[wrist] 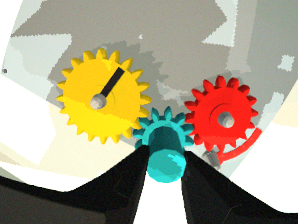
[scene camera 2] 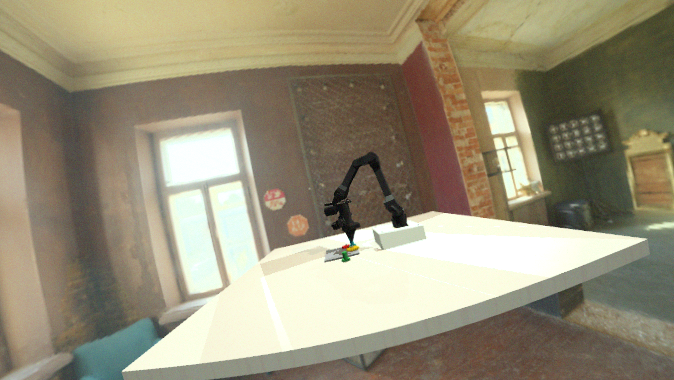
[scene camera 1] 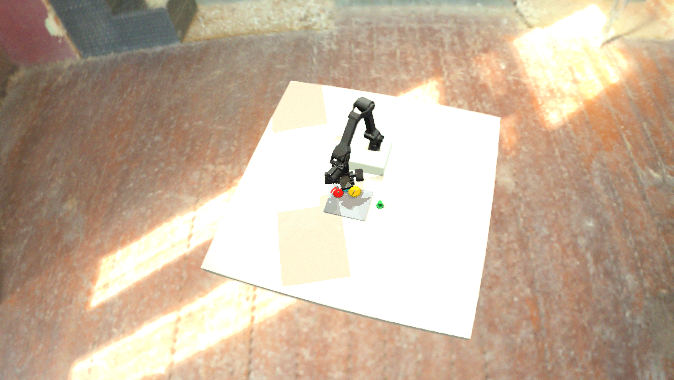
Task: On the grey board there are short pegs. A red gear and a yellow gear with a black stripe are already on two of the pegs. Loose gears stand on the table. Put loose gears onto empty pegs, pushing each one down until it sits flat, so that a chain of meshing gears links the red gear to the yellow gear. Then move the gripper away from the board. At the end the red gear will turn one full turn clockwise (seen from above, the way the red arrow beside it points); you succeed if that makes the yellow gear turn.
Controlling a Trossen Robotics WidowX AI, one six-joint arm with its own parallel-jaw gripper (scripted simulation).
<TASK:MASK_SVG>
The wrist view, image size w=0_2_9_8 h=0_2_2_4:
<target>my gripper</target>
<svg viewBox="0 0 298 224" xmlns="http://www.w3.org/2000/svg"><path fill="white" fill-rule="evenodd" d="M184 151L186 165L184 175L181 177L182 201L184 201L184 212L188 224L298 224L297 212L285 213L282 210L279 212L279 210L271 208L271 205L269 206L266 202L259 200L257 196L254 197L254 194L246 192L241 186L223 176L223 173L218 172L216 168L210 167L196 153ZM149 145L141 145L136 151L130 152L128 156L124 157L124 160L121 160L114 167L110 167L104 175L98 175L93 180L86 181L86 184L81 184L78 188L72 190L64 190L64 192L43 188L43 186L19 183L17 180L0 176L0 224L133 224L138 206L140 206L142 189L144 189L146 169L148 169Z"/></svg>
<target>teal gear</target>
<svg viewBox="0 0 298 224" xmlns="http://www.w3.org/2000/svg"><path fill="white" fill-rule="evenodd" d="M170 107L165 109L164 116L160 116L157 109L152 108L152 120L149 120L148 117L138 117L138 123L140 123L142 128L133 129L132 133L136 139L140 139L134 144L134 149L140 148L141 145L149 145L149 163L146 172L148 172L149 177L162 184L174 183L174 181L181 179L186 165L184 145L194 144L193 139L186 136L193 132L192 124L184 124L186 119L185 113L178 113L173 119L172 108Z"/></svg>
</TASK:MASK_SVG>
